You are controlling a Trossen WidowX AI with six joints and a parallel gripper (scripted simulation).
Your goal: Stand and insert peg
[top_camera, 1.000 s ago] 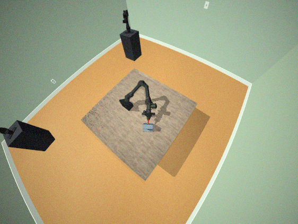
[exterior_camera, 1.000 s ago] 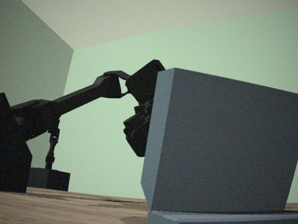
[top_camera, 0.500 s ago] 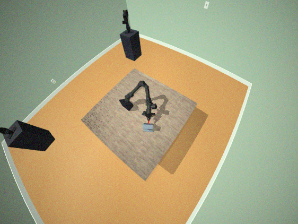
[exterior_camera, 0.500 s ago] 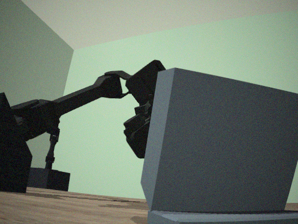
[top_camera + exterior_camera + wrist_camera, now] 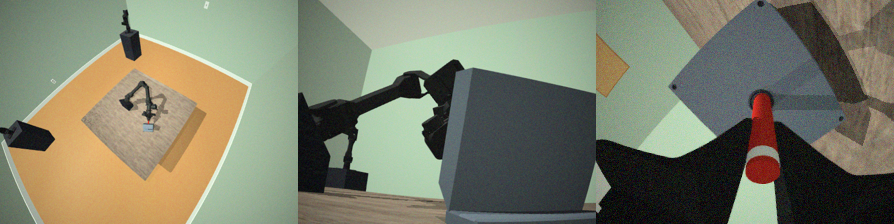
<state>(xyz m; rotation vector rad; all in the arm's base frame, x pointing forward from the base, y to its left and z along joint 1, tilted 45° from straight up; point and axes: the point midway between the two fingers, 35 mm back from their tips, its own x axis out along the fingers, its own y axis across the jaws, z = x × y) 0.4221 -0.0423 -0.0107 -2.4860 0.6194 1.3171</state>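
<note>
Right now the sloped grey panel is 30 mm ahead of my gripper tip, 50 mm to the right of it and 30 mm below it. From my gripper tip the other things lie so: red peg (10 mm behind, 10 mm to the left, 10 mm above).
</note>
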